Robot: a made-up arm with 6 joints. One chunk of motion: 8 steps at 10 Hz.
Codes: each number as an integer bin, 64 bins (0 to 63) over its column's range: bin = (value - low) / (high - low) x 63, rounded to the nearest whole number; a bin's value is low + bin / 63 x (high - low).
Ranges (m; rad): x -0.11..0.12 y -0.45..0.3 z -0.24..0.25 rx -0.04..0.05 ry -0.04..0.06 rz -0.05..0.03
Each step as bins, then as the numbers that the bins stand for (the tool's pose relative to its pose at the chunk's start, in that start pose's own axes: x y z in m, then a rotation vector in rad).
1 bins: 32 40 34 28 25 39
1 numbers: 0.0068 0.0262 0.0244 0.0000 -0.0003 -0.0005
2 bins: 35 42 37 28 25 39
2 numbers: 0.0178 0.0500 0.0478 0.0000 -0.0003 -0.0005
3 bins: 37 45 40 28 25 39
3 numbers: 0.0251 0.0857 0.0711 0.0000 -0.0003 -0.0005
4 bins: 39 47 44 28 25 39
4 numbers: 0.0324 0.1095 0.1022 0.0000 -0.0003 -0.0005
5 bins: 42 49 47 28 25 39
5 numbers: 0.0433 0.1333 0.1256 0.0000 -0.0003 -0.0005
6 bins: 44 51 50 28 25 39
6 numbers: 0.0506 0.1571 0.1489 0.0000 -0.0003 -0.0005
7 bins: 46 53 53 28 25 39
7 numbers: 0.0579 0.1810 0.1722 0.0000 -0.0003 -0.0005
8 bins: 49 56 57 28 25 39
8 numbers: 0.0689 0.2167 0.2033 0.0000 -0.0003 -0.0005
